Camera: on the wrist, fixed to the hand. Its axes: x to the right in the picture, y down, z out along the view.
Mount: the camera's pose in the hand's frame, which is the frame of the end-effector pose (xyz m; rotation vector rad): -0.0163 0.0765 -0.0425 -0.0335 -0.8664 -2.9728
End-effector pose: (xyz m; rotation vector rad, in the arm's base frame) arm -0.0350 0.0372 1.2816 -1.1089 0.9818 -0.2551
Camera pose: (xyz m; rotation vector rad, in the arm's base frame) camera -0.0985 0.0560 1.2221 -1.4839 -2.0930 -1.7267
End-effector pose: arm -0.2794 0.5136 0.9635 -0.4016 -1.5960 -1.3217
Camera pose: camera -0.1943 0.5083 0.9890 -1.0479 0.6815 0.9946
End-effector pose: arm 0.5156 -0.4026 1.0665 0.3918 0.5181 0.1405
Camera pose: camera 0.4775 -0.3222 1.0705 -0.6588 -0.2138 -2.7325
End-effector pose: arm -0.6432 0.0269 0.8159 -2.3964 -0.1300 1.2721
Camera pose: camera -0.6268 -0.0606 0.8182 0.3789 -2.2359 0.1212
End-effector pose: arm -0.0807 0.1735 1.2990 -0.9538 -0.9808 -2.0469
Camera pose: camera -0.0251 0.1043 1.2928 -0.2722 0.9334 0.5035
